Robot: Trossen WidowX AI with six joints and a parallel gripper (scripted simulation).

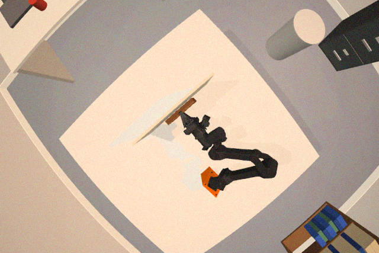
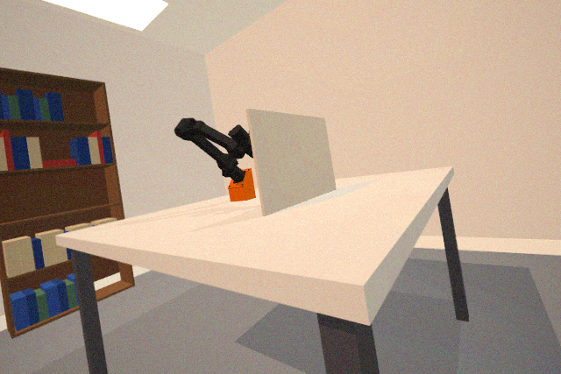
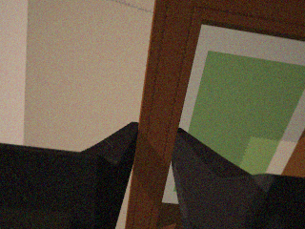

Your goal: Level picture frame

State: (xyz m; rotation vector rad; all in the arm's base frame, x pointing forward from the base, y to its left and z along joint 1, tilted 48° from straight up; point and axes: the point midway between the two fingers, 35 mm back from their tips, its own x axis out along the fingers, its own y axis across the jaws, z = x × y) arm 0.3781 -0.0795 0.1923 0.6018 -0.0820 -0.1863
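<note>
My gripper tip is now 10 mm short of the picture frame, 10 mm to the left of it and 50 mm above it. The rest, counted from my gripper tip: upright wall panel: 20 mm ahead, 10 mm to the left, 70 mm below.
</note>
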